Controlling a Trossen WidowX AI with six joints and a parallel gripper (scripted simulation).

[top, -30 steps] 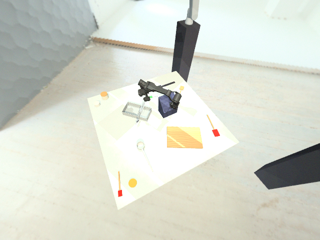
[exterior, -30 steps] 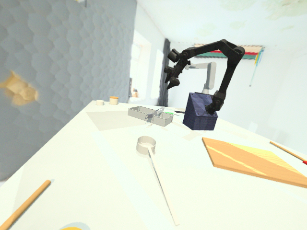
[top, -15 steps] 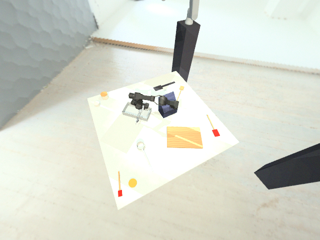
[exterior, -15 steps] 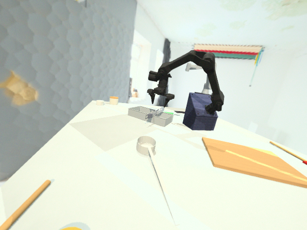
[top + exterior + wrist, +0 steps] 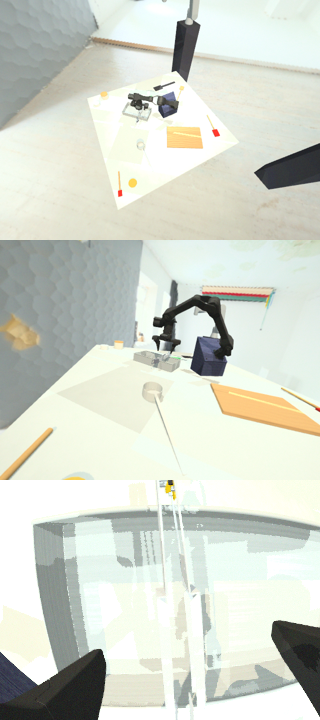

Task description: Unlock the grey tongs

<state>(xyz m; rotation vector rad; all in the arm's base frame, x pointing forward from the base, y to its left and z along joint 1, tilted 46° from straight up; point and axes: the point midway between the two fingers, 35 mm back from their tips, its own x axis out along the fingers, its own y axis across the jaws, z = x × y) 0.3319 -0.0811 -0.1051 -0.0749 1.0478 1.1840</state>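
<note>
The roasting tin is 30 mm ahead of my gripper tip, 40 mm to the right of it and 70 mm below it. The rest, counted from my gripper tip: black spatula 460 mm behind, 300 mm to the right, 90 mm below; wooden board 280 mm behind, 480 mm to the left, 90 mm below; yellow lock piece 50 mm ahead, 60 mm to the left, 30 mm below.
</note>
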